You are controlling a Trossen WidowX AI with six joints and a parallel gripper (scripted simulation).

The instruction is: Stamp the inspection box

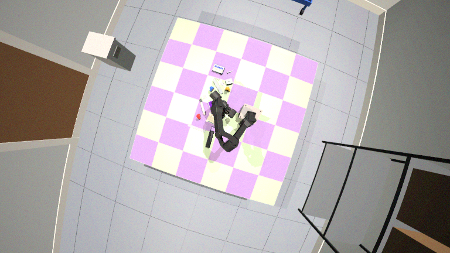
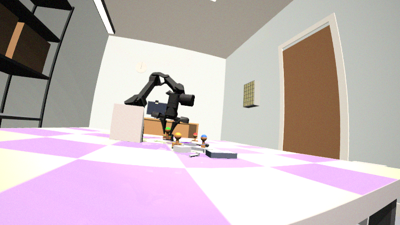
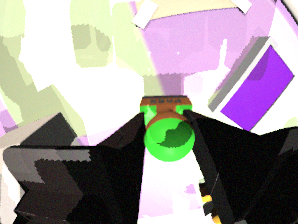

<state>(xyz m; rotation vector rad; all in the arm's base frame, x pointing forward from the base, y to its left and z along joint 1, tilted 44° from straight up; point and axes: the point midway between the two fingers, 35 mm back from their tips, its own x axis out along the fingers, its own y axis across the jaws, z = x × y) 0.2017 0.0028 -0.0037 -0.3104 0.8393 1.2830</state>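
Right now the green-knobbed stamp is 10 mm below my gripper tip. Also, from my gripper tip: orange-knobbed stamp 160 mm to the right, 30 mm below, 20 mm ahead; white card 100 mm to the left, 70 mm ahead, 50 mm below; purple ink pad 100 mm ahead, 40 mm below, 30 mm to the right.
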